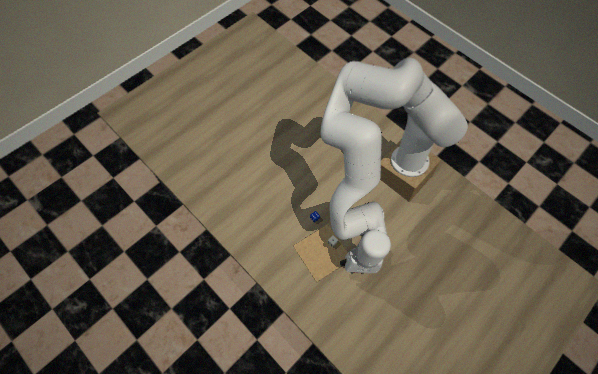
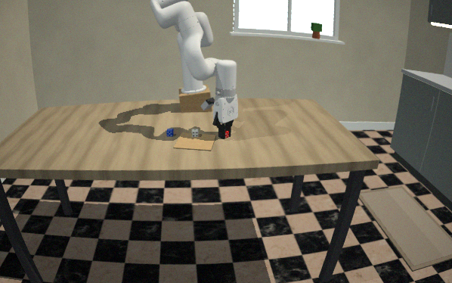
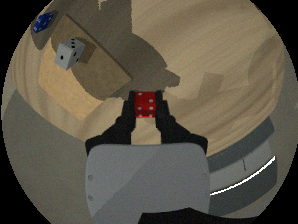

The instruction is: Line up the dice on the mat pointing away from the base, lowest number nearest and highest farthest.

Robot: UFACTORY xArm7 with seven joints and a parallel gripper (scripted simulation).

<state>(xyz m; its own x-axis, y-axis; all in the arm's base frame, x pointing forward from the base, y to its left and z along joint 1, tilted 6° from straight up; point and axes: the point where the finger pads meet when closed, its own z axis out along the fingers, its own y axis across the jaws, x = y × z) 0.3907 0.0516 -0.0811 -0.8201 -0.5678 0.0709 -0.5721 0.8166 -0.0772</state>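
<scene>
Now: the tan mat 120 mm to the right of my hand, 20 mm below it and 20 mm ahead of it. Round my hand: blue die: 210 mm to the right, 60 mm behind, 10 mm below; red die: 10 mm below; white die: 110 mm to the right, 20 mm behind.
</scene>
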